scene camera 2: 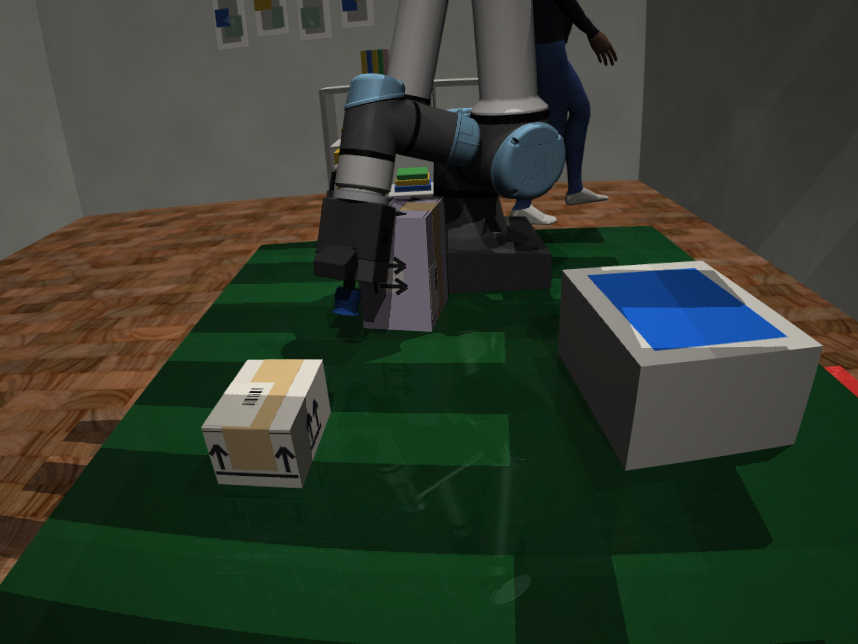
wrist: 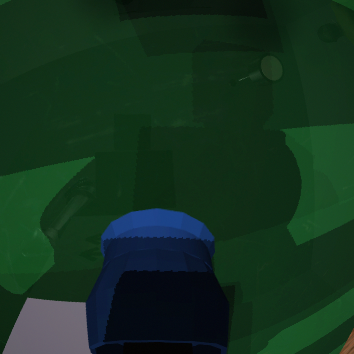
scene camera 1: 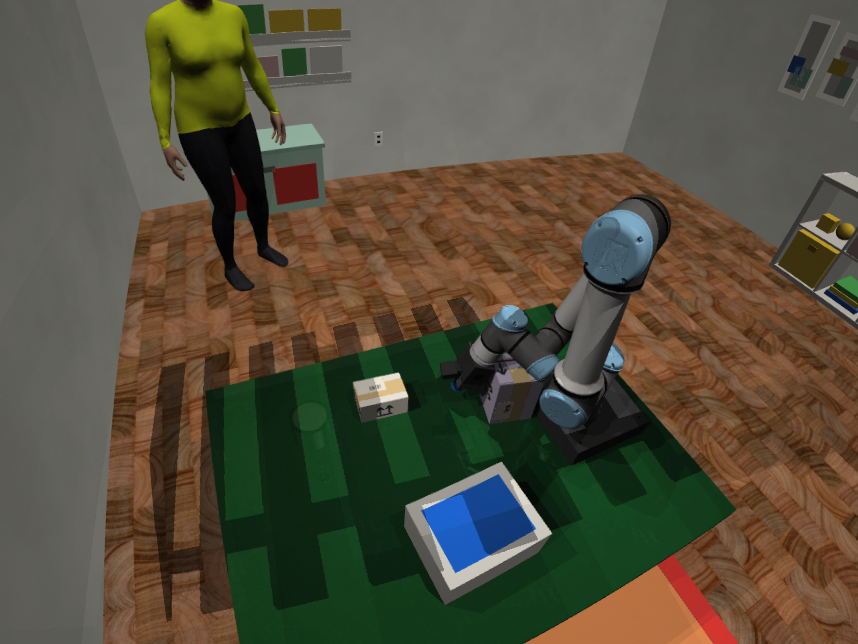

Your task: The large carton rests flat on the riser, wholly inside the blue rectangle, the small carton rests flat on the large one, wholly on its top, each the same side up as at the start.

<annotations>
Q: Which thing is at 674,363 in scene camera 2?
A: A riser with blue rectangle.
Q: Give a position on a large carton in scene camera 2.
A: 412,298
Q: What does my suction cup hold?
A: Nothing.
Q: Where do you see a riser with blue rectangle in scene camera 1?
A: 470,532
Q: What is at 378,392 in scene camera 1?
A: A small carton.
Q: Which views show the small carton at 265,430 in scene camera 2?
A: Scene camera 2 and scene camera 1 only.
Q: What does the small carton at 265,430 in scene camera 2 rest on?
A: The table.
</annotations>
